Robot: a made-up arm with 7 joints. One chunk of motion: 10 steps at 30 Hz.
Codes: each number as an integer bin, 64 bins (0 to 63) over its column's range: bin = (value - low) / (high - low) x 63, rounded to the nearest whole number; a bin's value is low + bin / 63 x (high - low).
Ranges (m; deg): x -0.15..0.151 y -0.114..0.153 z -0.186..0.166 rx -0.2..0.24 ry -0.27..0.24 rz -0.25..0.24
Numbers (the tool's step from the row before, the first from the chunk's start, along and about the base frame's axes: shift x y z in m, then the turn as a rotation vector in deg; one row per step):
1: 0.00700 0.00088 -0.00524 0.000 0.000 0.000
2: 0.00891 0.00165 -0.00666 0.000 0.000 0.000
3: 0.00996 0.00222 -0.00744 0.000 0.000 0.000
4: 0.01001 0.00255 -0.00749 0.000 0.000 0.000
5: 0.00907 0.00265 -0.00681 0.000 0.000 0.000
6: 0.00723 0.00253 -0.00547 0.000 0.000 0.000
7: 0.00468 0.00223 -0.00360 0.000 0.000 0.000
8: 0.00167 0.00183 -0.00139 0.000 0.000 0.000
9: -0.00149 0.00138 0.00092 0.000 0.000 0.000
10: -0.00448 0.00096 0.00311 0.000 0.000 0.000
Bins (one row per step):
1: 33 27 32 29 33 32
2: 33 27 32 29 33 32
3: 33 27 32 29 33 32
4: 33 28 32 29 33 32
5: 33 28 32 29 33 32
6: 33 27 32 29 33 32
7: 32 27 33 29 33 32
8: 32 27 33 29 33 32
9: 31 27 33 29 33 32
10: 30 27 34 29 33 32

